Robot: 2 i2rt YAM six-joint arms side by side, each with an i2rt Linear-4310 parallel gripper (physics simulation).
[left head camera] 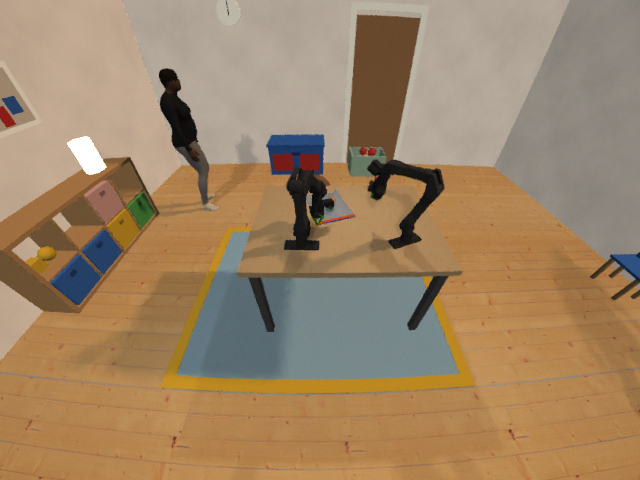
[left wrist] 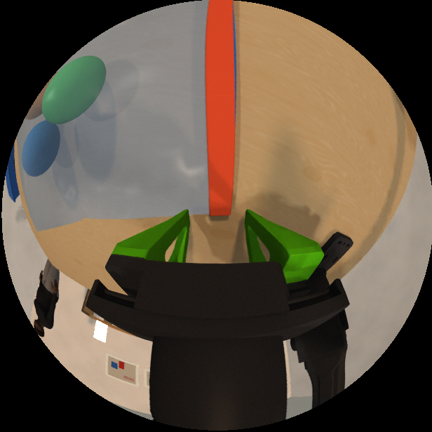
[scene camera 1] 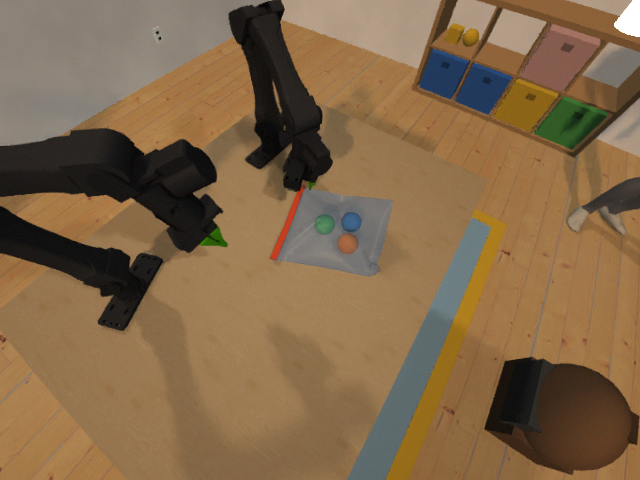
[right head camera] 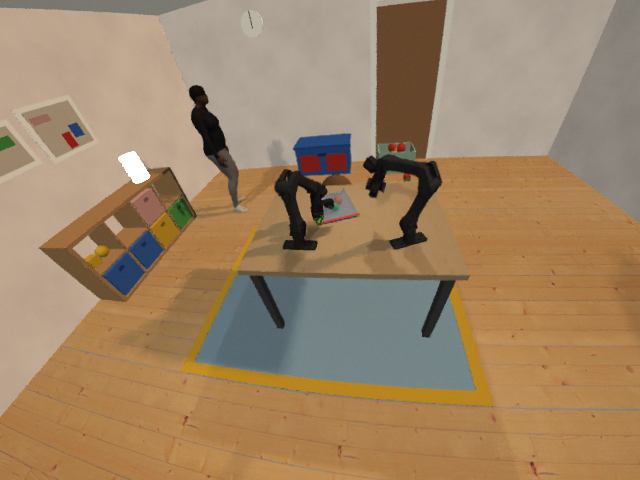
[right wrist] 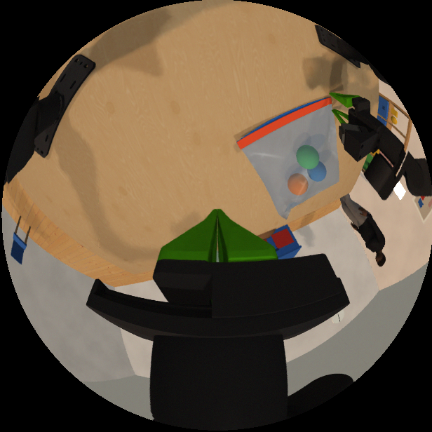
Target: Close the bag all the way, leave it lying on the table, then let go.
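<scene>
The clear bag (left head camera: pixel 341 207) (right head camera: pixel 349 205) (scene camera 1: pixel 310 206) (left wrist: pixel 165 125) (right wrist: pixel 270 165) lies flat on the table, holding a green ball (scene camera 1: pixel 324 224), a blue ball (scene camera 1: pixel 351 221) and an orange ball (scene camera 1: pixel 347 243). A red strip (scene camera 1: pixel 286 224) (left wrist: pixel 220 100) (right wrist: pixel 285 121) runs along its mouth; a thin blue edge shows beside it in both wrist views. My left gripper (scene camera 1: pixel 309 187) (left wrist: pixel 216 215) (right wrist: pixel 331 101) is partly open at the strip's near end, one finger each side, not gripping it. My right gripper (scene camera 1: pixel 226 245) (right wrist: pixel 216 215) is shut and empty, above the table away from the bag.
The wooden table (left head camera: pixel 351 258) (scene camera 1: pixel 232 387) carries both arm bases. A brown rounded object with a dark block (scene camera 1: pixel 584 413) is beyond the table edge. A person (left head camera: pixel 178 118) stands near a shelf unit (left head camera: pixel 67 192). A blue chest (left head camera: pixel 295 140) and a green crate (left head camera: pixel 360 167) stand behind the table.
</scene>
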